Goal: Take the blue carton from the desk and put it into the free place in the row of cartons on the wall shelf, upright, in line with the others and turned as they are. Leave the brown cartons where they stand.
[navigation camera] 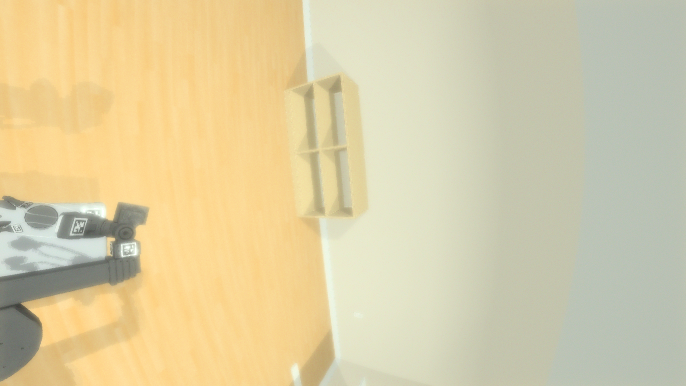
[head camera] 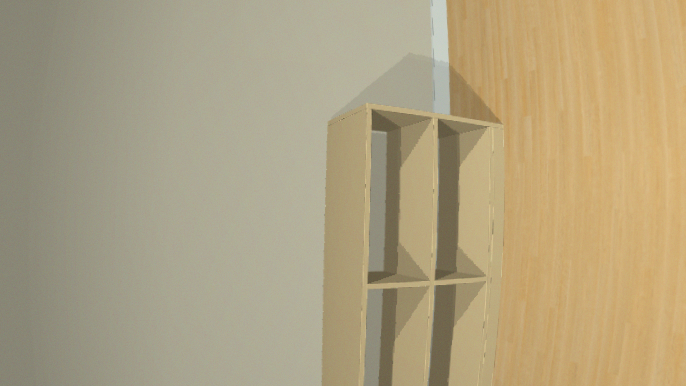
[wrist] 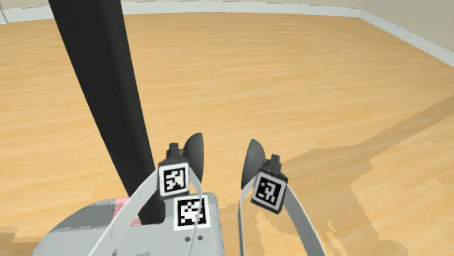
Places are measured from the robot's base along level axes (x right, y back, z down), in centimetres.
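Where they show: gripper, fingertip midpoint: (wrist: pixel 224 152).
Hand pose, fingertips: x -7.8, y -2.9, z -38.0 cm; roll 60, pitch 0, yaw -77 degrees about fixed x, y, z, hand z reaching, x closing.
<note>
After its pixels a point has its place.
The blue carton, the desk, the wall shelf and the brown cartons do not show in the head, navigation or wrist views. My gripper (wrist: pixel 224 152) @(x -7.8, y -2.9, z -38.1 cm) is open, with a gap between its two dark fingertips and no object between them. In the wrist view it hangs over the robot's own base, with wooden floor beyond it. In the navigation view part of the robot's arm and wrist shows at the lower left; the fingertips cannot be made out there.
A light wooden shelf unit (head camera: pixel 345 225) @(x 165.5, y -32.5, z -61.0 cm) (navigation camera: pixel 358 165) @(x 167.1, y -36.0, z -61.0 cm) with open compartments stands on the floor against the wall (head camera: pixel 200 175) @(x 193.4, y -20.5, z -110.5 cm) (navigation camera: pixel 425 175) @(x 192.3, y -26.8, z -116.7 cm). The robot's black mast (wrist: pixel 105 90) @(x -11.6, y 6.5, z -42.0 cm) rises at the left of the wrist view, from the grey base (wrist: pixel 145 240) @(x -8.9, y 7.6, z -16.0 cm).
</note>
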